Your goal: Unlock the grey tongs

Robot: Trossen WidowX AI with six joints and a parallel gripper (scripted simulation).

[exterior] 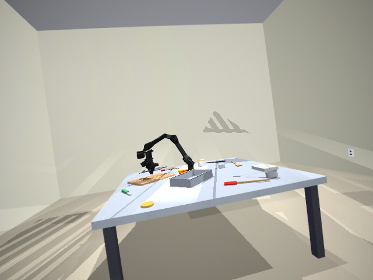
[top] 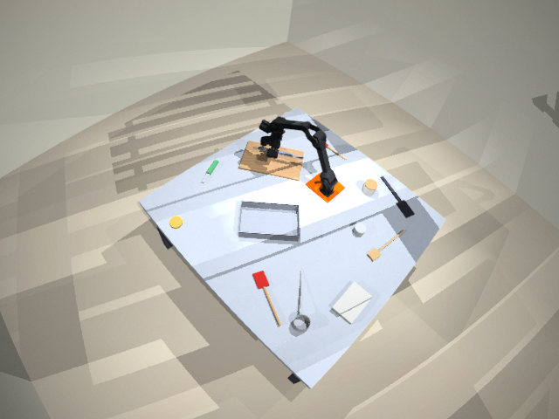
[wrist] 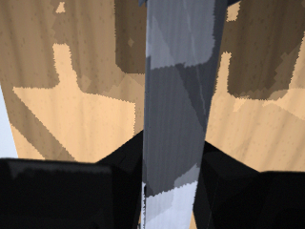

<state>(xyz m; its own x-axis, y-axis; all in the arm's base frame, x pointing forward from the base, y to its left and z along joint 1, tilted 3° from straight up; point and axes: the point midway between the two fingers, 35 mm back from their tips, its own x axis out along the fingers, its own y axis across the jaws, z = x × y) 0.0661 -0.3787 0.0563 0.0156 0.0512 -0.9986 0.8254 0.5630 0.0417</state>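
Now: the wooden board 40 mm below my gripper tip. Also, from my gripper tip: cork-topped cylinder: 540 mm to the left, 270 mm behind, 10 mm below; roasting tin: 330 mm ahead, 300 mm to the left, 20 mm below; black spatula: 710 mm to the left, 380 mm behind, 40 mm below.
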